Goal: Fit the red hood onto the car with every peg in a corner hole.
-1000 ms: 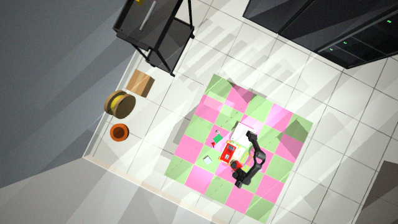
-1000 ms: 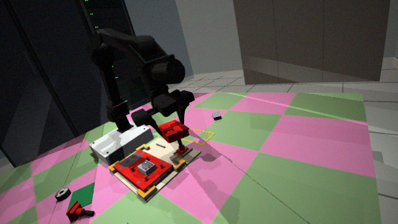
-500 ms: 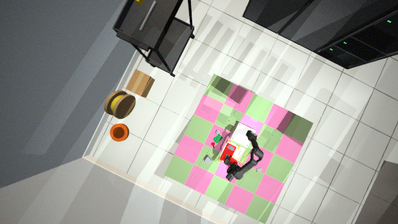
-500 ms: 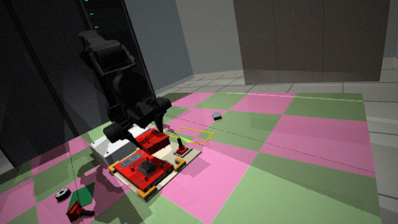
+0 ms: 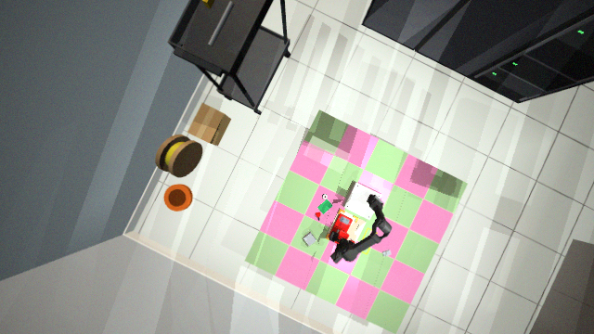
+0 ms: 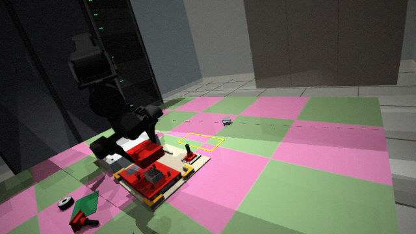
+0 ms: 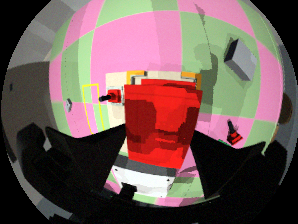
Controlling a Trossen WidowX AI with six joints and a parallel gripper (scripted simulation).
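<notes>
The grey engine block lies 8 cm below my gripper tip. The rest, counted from my gripper tip: red hood: right at my gripper tip; green patch: 18 cm to the right, 13 cm behind, 11 cm below; jig: 10 cm below, 4 cm behind, 3 cm to the left.
</notes>
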